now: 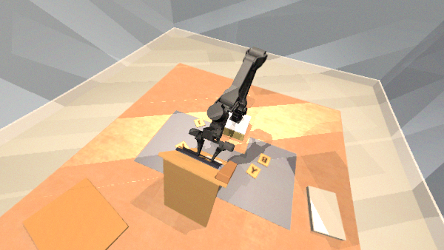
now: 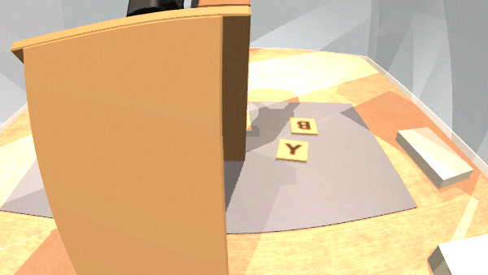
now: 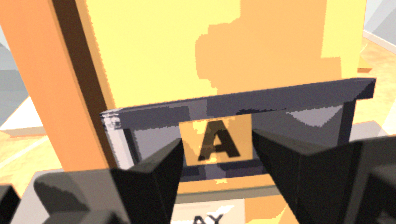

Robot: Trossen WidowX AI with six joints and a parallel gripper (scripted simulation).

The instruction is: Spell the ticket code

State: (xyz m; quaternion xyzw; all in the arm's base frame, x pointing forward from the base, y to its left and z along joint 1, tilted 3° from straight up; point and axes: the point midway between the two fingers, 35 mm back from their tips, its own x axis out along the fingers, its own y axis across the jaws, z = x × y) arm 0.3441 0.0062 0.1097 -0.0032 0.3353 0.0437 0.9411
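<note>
My gripper tip is 80 mm above the white ticket, 60 mm past it and 10 mm to the right of it. Also, from my gripper tip: grey mat 170 mm below, 160 mm behind, 10 mm to the left; flat orange panel 390 mm ahead, 300 mm to the right, 170 mm below; letter tile right at my gripper tip.
</note>
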